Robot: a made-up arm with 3 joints. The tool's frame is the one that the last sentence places. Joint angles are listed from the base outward.
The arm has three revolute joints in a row. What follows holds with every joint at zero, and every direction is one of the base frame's.
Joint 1 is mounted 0.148 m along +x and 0.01 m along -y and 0.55 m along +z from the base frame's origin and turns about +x.
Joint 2 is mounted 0.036 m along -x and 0.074 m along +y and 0.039 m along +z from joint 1 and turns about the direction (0.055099, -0.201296, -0.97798).
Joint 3 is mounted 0.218 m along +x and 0.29 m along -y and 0.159 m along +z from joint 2 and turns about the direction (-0.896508, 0.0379, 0.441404).
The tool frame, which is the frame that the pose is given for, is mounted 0.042 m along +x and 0.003 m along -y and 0.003 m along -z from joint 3; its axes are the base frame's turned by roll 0.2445, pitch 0.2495 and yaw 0.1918 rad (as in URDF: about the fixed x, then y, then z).
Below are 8 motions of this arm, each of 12 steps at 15 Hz.
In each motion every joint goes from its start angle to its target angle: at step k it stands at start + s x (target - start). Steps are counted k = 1, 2, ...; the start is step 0. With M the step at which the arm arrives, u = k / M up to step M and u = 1 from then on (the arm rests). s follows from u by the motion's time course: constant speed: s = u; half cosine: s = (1 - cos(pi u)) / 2; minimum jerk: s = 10 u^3 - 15 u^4 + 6 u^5.
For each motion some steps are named. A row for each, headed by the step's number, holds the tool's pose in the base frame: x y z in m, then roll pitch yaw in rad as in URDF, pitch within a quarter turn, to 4 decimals.
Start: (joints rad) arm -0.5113 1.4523 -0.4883
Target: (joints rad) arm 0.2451 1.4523 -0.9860
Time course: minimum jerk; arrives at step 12
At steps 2, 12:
2: -0.1836 -0.1203 0.7861 0.8064 -0.4709 -1.3217
12: -0.1876 -0.2469 0.6466 1.3996 0.2634 -1.4866

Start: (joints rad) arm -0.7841 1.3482 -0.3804
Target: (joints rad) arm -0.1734 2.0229 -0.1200
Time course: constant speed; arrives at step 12
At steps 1, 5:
1: -0.1672 -0.0652 0.8186 0.5036 -0.6827 -1.1649
5: -0.2290 -0.0690 0.7538 0.6678 -0.5081 -1.4370

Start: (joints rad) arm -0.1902 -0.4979 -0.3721
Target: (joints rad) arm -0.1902 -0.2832 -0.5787
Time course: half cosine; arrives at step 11
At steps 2, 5, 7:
2: 0.4908 -0.0451 0.7279 0.4288 0.3816 0.5104
5: 0.4774 -0.0727 0.7378 0.4810 0.3426 0.4183
7: 0.4651 -0.0940 0.7452 0.5252 0.3117 0.3455

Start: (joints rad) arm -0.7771 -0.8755 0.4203
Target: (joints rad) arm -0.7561 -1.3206 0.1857
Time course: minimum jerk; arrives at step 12
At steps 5, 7, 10, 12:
5: 0.5117 0.1917 0.5296 -0.4899 1.2148 0.8708
7: 0.5001 0.2220 0.4861 -0.1433 1.2522 1.2088
10: 0.4810 0.2518 0.4436 0.2479 1.2548 1.5898
12: 0.4783 0.2551 0.4390 0.2918 1.2527 1.6324

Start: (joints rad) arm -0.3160 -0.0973 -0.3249
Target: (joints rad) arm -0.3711 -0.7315 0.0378
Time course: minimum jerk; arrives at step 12
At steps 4, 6, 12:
4: 0.4380 -0.0973 0.7740 0.1407 0.3523 0.2591
6: 0.4783 -0.0355 0.7434 0.0570 0.4746 0.4410
12: 0.5164 0.0783 0.6774 -0.0258 0.6832 0.7838

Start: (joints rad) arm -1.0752 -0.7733 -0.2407
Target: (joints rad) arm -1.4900 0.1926 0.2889
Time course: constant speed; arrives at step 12
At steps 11, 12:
11: 0.3353 0.1592 0.8138 -1.4695 0.1568 -0.2689
12: 0.3072 0.1687 0.8244 -1.5206 0.0795 -0.2721

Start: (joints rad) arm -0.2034 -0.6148 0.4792
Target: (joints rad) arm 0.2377 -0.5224 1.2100
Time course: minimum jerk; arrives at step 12
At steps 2, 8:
2: 0.5018 0.0139 0.7071 -0.3158 0.6363 0.8141
8: 0.4880 -0.0609 0.7034 -0.5830 0.5321 0.9042

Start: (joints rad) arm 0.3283 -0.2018 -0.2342
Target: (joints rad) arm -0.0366 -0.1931 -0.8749
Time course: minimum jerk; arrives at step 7
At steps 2, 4, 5, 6, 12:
2: 0.4302 -0.2197 0.6832 0.8019 0.1439 0.3574
4: 0.4285 -0.1983 0.7156 0.9129 0.1806 0.2323
5: 0.4275 -0.1865 0.7290 0.9602 0.1931 0.1722
6: 0.4268 -0.1796 0.7359 0.9853 0.1987 0.1390
12: 0.4267 -0.1782 0.7371 0.9901 0.1997 0.1325

